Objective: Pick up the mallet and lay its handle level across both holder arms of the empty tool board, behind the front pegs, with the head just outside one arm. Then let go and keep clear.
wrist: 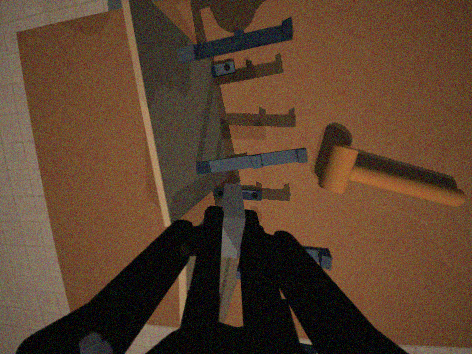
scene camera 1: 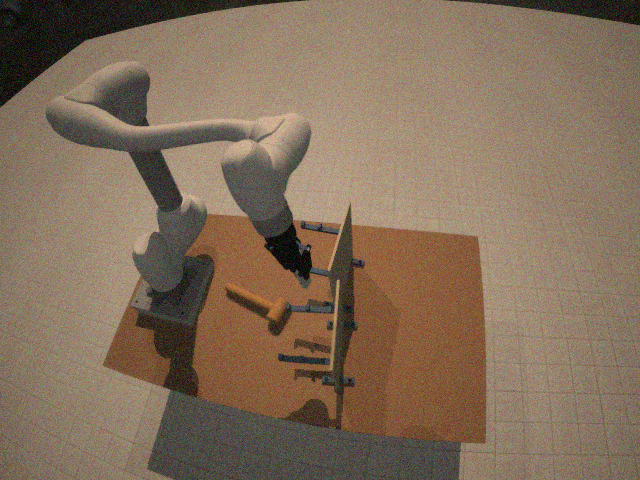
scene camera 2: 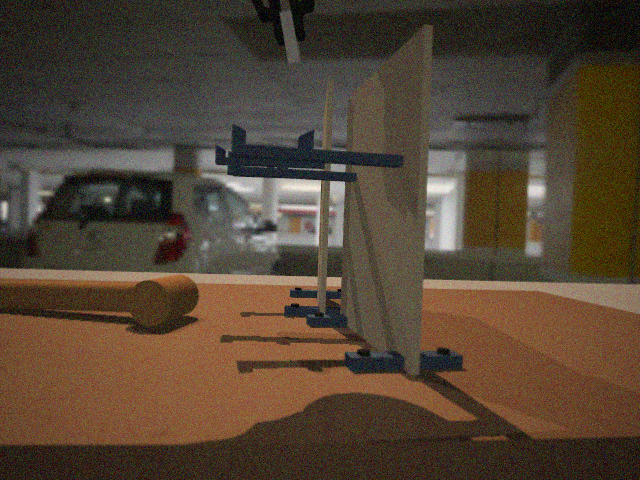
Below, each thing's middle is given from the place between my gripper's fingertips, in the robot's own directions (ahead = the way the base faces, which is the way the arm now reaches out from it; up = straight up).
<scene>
My hand is 310 mm above the wooden mallet (scene camera 2: pixel 151 302) and 270 mm past it.
</scene>
